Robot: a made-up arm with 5 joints.
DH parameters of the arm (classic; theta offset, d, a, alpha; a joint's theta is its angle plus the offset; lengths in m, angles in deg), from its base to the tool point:
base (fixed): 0 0.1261 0 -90
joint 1: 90 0.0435 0.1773 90
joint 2: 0 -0.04 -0.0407 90
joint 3: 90 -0.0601 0.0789 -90
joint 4: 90 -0.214 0.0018 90
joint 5: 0 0.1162 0.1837 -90
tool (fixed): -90 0.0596 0 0
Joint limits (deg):
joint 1: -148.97..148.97
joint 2: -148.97..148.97
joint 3: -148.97..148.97
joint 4: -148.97..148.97
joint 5: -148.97..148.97
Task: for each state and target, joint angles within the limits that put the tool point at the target. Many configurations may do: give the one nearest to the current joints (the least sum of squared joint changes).
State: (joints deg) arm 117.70 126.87 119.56 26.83 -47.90
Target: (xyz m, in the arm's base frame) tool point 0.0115 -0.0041 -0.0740
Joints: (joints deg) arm 111.64 95.49 89.92 56.13 -20.28
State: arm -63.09 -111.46 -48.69 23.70 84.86
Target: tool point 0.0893 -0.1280 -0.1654
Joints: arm -22.46 -112.95 -71.66 27.85 48.88
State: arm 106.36 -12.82 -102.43 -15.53 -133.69
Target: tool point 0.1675 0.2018 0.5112
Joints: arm 108.04 -37.66 -145.51 -13.14 -121.16
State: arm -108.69 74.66 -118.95 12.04 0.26
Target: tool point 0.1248 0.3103 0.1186
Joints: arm -127.44 59.39 -74.66 -5.20 17.95
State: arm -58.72 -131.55 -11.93 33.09 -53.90
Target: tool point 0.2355 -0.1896 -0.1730
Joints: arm -61.15 -115.05 -21.37 61.23 -15.51
